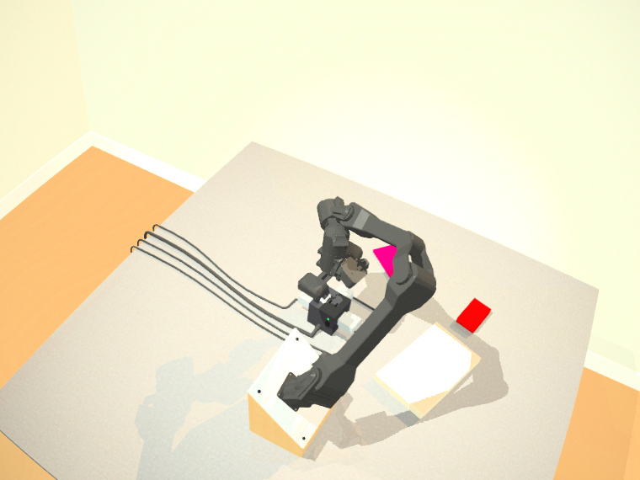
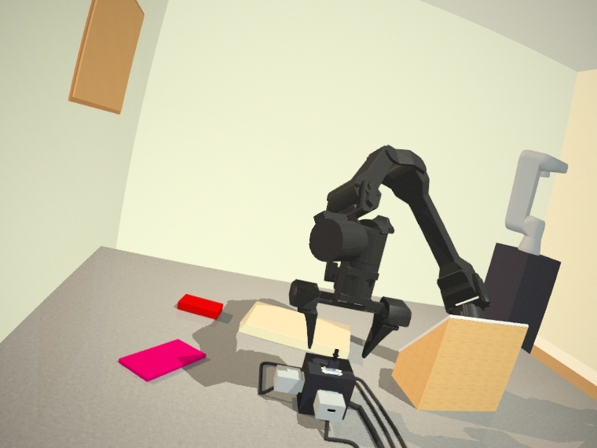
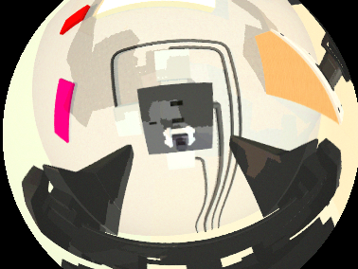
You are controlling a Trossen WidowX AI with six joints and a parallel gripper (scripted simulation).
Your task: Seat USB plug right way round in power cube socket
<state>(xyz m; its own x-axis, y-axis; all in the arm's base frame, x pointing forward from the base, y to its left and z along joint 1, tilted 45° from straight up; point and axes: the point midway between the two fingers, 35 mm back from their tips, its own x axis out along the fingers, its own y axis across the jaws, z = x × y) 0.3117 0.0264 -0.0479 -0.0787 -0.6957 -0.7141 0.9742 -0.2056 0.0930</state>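
The white USB plug lies 10 mm below my gripper tip. Round my gripper tip: cream slab (310 mm to the right, 90 mm below, 40 mm behind); then red block (370 mm to the right, 180 mm ahead, 100 mm below); then pink card (260 mm ahead, 110 mm to the right, 100 mm below).
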